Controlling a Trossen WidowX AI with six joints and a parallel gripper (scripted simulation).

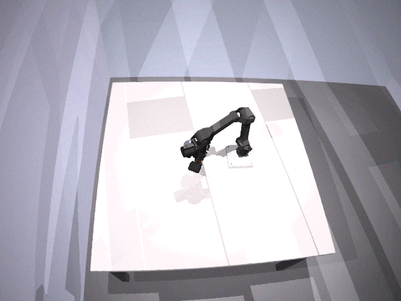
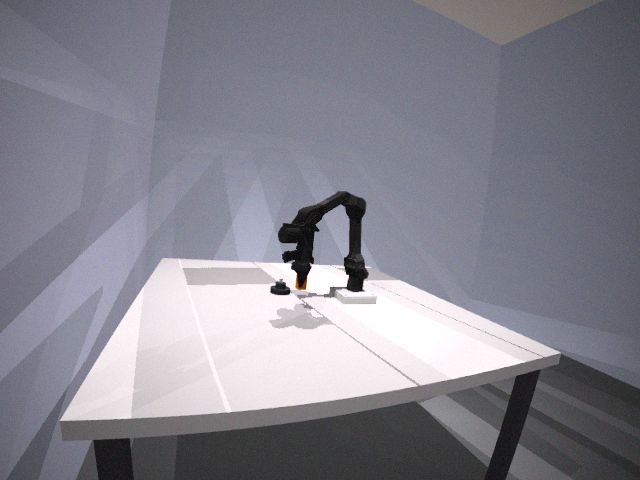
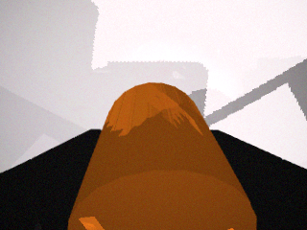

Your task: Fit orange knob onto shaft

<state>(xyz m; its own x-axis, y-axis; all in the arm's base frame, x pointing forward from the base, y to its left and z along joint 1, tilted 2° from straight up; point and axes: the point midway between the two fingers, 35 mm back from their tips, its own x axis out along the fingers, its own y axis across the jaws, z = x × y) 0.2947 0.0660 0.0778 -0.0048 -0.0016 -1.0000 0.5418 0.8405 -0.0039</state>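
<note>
Now: gripper tip 180 mm to the left of the pedestal, 50 mm above it and 10 mm short of it. Round my gripper tip: orange knob (30 mm above).
</note>
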